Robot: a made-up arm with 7 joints. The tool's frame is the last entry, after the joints. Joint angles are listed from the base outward. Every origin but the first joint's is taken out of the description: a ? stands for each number. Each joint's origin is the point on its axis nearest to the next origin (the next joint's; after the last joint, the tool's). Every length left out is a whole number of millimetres.
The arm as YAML. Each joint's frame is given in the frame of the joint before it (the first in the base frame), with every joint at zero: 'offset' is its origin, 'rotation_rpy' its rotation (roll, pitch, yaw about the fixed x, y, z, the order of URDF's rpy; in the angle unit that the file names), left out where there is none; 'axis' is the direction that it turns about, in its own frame. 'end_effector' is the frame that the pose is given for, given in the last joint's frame.
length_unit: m
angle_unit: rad
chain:
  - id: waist
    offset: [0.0, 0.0, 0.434]
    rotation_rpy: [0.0, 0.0, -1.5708]
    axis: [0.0, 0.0, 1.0]
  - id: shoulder
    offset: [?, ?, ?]
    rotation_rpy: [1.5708, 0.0, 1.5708]
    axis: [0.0, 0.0, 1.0]
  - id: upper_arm
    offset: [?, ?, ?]
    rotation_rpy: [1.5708, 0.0, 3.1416]
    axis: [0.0, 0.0, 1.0]
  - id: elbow
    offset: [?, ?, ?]
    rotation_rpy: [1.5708, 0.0, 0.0]
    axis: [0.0, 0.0, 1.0]
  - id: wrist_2
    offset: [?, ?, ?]
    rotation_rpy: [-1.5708, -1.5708, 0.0]
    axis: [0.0, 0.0, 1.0]
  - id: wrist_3
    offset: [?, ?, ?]
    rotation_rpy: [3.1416, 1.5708, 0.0]
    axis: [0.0, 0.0, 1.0]
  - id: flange
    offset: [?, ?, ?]
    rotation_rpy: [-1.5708, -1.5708, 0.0]
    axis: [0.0, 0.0, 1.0]
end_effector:
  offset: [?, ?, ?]
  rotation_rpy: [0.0, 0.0, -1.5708]
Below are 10 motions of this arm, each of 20 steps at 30 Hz.
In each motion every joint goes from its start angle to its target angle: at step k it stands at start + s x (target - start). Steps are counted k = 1, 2, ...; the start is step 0. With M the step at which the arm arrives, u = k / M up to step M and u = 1 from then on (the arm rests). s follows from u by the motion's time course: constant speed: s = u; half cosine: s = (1 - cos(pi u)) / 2; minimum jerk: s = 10 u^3 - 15 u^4 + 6 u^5.
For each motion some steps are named. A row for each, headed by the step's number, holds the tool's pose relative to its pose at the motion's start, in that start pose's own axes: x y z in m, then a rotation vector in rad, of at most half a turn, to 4 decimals.
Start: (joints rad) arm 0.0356 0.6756 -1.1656 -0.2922 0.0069 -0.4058 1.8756
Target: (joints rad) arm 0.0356 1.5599 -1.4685 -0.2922 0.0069 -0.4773 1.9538
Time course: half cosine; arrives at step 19
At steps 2, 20:
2: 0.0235 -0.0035 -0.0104 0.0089 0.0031 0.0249
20: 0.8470 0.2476 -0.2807 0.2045 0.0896 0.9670

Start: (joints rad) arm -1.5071 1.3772 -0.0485 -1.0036 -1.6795 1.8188 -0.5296
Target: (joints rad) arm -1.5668 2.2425 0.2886 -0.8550 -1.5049 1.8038 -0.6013
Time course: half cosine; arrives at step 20
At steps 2, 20:
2: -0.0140 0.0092 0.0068 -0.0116 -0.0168 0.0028
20: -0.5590 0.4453 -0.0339 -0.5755 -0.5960 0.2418

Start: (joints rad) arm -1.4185 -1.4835 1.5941 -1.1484 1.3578 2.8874 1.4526
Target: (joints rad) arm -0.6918 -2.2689 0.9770 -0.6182 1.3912 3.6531 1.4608
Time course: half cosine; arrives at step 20
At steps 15, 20:
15: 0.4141 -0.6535 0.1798 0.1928 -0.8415 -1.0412
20: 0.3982 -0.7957 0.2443 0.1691 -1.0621 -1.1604

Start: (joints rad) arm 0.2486 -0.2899 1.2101 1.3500 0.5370 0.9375 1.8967
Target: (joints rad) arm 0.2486 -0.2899 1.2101 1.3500 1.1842 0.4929 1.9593
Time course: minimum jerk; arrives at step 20
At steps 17, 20:
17: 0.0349 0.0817 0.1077 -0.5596 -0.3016 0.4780
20: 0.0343 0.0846 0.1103 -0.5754 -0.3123 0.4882

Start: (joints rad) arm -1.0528 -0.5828 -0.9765 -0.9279 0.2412 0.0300 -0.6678
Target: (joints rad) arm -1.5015 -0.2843 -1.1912 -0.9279 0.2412 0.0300 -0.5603
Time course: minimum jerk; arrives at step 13
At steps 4, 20:
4: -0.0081 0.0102 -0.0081 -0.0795 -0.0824 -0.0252
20: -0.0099 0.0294 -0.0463 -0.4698 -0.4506 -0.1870

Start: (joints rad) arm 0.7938 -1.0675 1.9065 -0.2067 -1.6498 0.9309 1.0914
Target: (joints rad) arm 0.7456 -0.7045 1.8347 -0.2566 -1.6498 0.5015 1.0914
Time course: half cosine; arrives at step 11
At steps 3, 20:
3: 0.0167 -0.0423 -0.0438 -0.0101 -0.0027 -0.0025
20: 0.0810 -0.2033 -0.2911 -0.0587 -0.0109 -0.0054

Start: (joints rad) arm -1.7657 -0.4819 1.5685 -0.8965 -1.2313 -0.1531 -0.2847
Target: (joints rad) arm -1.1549 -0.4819 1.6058 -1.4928 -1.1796 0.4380 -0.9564
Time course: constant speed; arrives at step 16
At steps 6, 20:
6: -0.0677 0.0599 0.1056 0.0947 0.1371 -0.0848
20: -0.2541 0.1114 0.2823 0.0487 0.2519 -0.1689

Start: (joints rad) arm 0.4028 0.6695 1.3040 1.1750 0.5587 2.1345 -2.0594
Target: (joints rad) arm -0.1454 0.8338 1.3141 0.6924 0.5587 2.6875 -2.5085
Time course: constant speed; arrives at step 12
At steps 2, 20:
2: 0.0164 0.0061 0.0031 -0.1343 -0.0539 -0.1418
20: 0.1317 -0.0624 0.0093 -0.7821 -0.2839 -0.7632

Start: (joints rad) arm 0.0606 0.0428 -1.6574 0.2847 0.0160 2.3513 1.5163
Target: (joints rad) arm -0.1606 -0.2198 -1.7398 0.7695 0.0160 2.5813 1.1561
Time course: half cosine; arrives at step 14
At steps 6, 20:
6: -0.0789 0.0560 -0.0486 -0.0718 -0.1510 -0.2044
20: -0.1517 0.1352 -0.1655 -0.1524 -0.4004 -0.5490

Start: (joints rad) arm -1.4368 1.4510 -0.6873 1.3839 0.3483 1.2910 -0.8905
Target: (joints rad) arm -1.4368 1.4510 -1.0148 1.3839 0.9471 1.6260 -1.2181
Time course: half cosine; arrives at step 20
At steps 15, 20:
15: -0.1648 0.0875 -0.0843 -0.4558 0.0828 0.2117
20: -0.1907 0.0944 -0.1012 -0.5463 0.0824 0.2450

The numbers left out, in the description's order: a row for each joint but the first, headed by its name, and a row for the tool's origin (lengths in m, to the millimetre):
shoulder: 0.094 0.0 0.0
upper_arm: 0.0 0.506 0.0
elbow: -0.024 -0.076 0.0
wrist_2: 0.032 0.496 0.0
wrist_3: -0.124 0.0 0.0
flange: -0.144 0.02 0.0
tool: 0.0 0.0 0.0

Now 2 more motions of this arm.
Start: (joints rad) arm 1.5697 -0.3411 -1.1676 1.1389 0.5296 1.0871 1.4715
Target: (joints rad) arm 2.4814 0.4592 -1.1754 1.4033 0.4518 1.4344 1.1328
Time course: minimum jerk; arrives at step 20
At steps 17, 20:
17: -0.0141 0.0563 -0.0581 0.2201 -0.7675 0.3130
20: -0.0166 0.0628 -0.0527 0.2185 -0.7854 0.3252

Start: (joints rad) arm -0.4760 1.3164 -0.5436 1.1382 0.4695 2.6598 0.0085
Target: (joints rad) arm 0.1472 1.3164 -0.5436 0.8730 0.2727 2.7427 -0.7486
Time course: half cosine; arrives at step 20
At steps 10, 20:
10: -0.0557 0.1769 -0.0044 -0.1803 0.0095 -0.3573
20: -0.1117 0.3565 -0.0642 -0.3708 -0.0511 -0.7489

